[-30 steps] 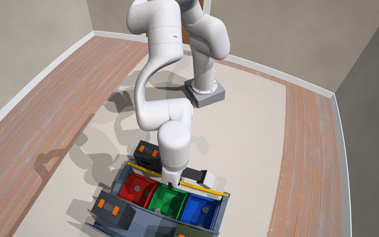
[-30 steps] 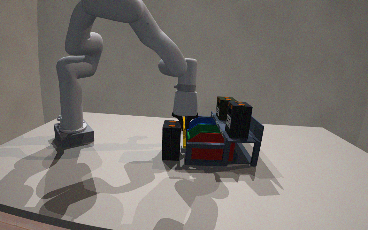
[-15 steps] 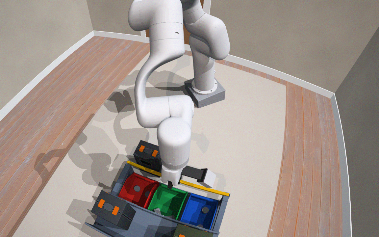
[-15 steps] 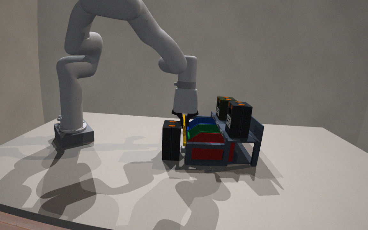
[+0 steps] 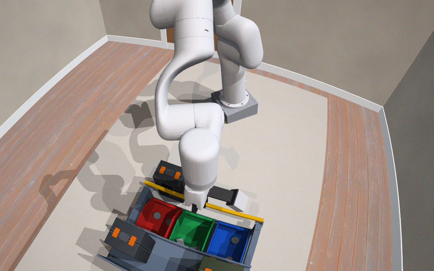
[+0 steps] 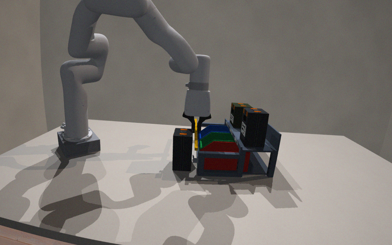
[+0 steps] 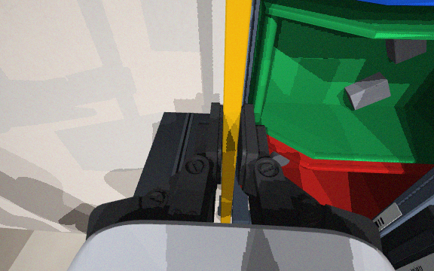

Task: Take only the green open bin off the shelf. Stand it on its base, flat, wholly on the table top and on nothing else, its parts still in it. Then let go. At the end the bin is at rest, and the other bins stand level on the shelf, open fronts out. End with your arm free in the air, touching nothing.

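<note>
Now: the green bin 100 mm ahead of my hand, 70 mm below it and 20 mm to the left of it. The rest, counted from my hand: yellow bar (20 mm below); red bin (120 mm ahead, 90 mm to the right, 70 mm below); black case (120 mm to the right, 50 mm below, 30 mm behind).
</note>
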